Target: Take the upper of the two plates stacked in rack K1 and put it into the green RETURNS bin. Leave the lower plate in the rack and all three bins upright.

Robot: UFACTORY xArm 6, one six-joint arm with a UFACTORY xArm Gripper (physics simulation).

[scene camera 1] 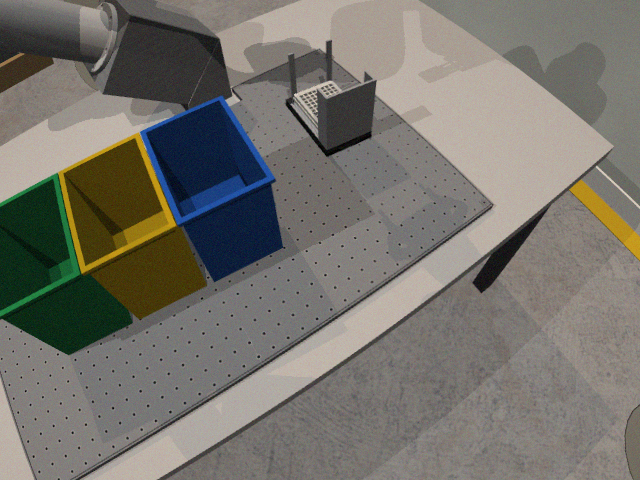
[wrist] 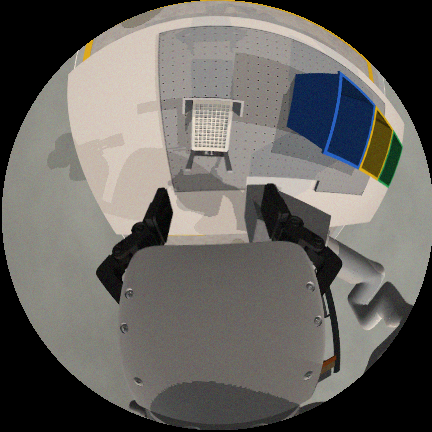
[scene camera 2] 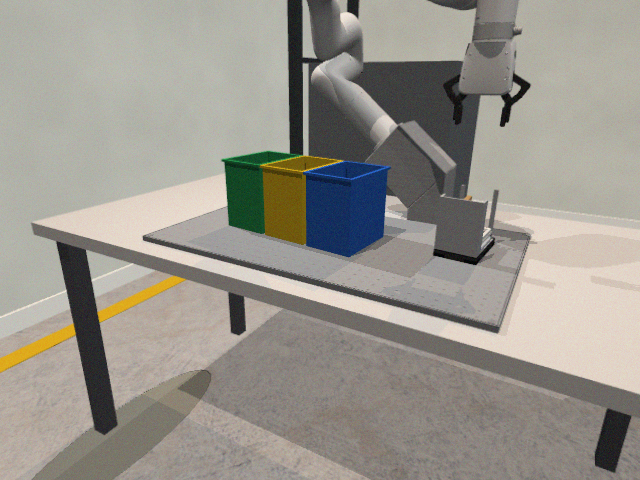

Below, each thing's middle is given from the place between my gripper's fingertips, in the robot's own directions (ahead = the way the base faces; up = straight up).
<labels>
The blue bin [scene camera 1: 218,187] is 90 mm ahead of my hand, 260 mm to the right of it and 200 mm below it. The rest, counted from my hand: green returns bin [scene camera 1: 54,302]: 60 mm ahead, 520 mm to the right, 200 mm below; yellow bin [scene camera 1: 125,235]: 80 mm ahead, 390 mm to the right, 200 mm below.
</labels>
